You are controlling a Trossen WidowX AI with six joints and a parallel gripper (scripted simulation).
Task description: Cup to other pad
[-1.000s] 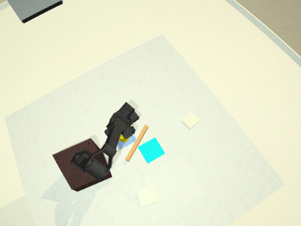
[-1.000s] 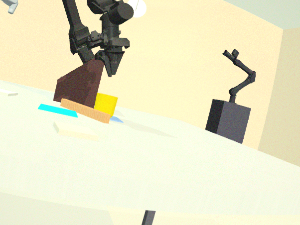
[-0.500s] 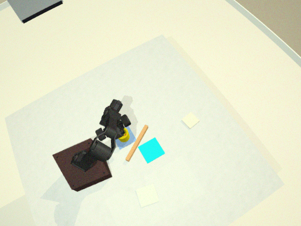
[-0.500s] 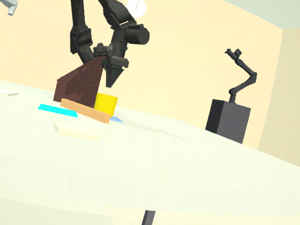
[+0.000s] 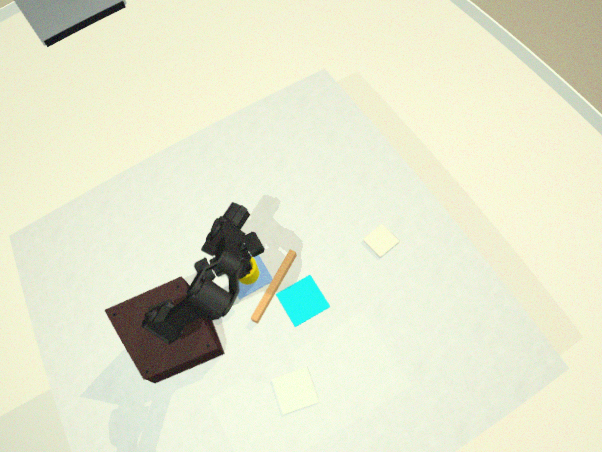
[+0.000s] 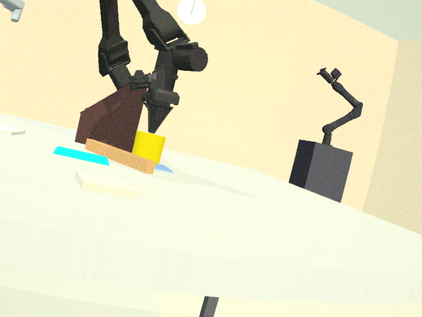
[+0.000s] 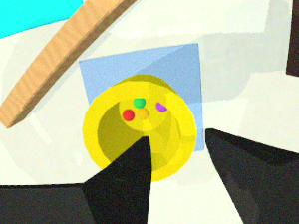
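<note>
My gripper tip is now 40 mm above the yellow cup and 20 mm short of it. The rest, counted from my gripper tip: wooden bar (80 mm ahead, 70 mm to the right, 70 mm below); red marble (60 mm below, 40 mm ahead, 10 mm to the left); light blue pad (80 mm below, 20 mm ahead).
</note>
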